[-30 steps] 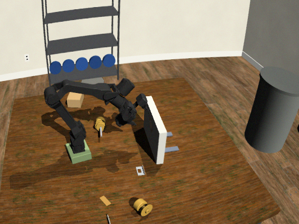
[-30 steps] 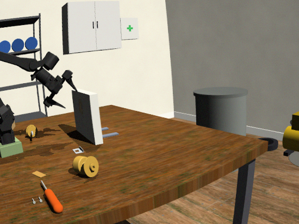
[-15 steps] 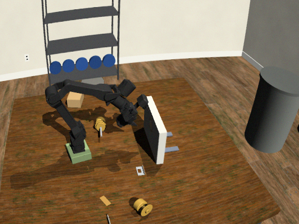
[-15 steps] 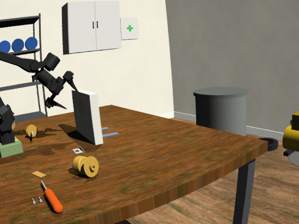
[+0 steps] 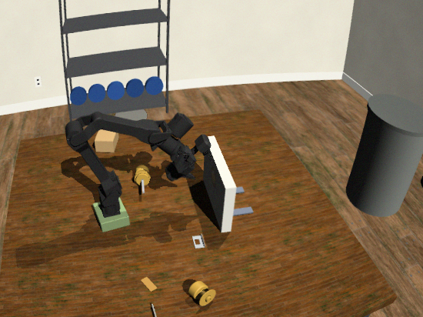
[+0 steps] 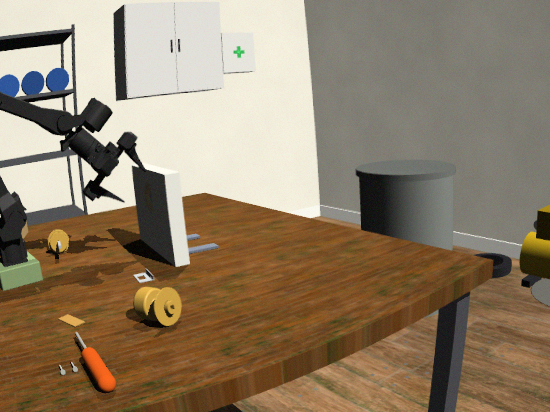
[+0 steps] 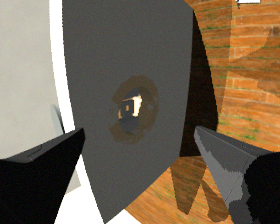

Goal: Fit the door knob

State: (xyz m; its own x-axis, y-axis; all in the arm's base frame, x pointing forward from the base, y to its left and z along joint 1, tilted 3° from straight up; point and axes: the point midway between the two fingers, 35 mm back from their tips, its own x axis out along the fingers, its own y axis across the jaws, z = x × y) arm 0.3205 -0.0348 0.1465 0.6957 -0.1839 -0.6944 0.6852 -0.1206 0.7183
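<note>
My gripper is now 7 cm short of the door panel, 7 cm above it and 2 cm to the left of it. Also, from my hand: orange screwdriver (46 cm to the right, 32 cm behind, 18 cm below); then tan plate (29 cm to the right, 29 cm behind, 19 cm below); then cardboard box (53 cm to the left, 22 cm behind, 16 cm below).
</note>
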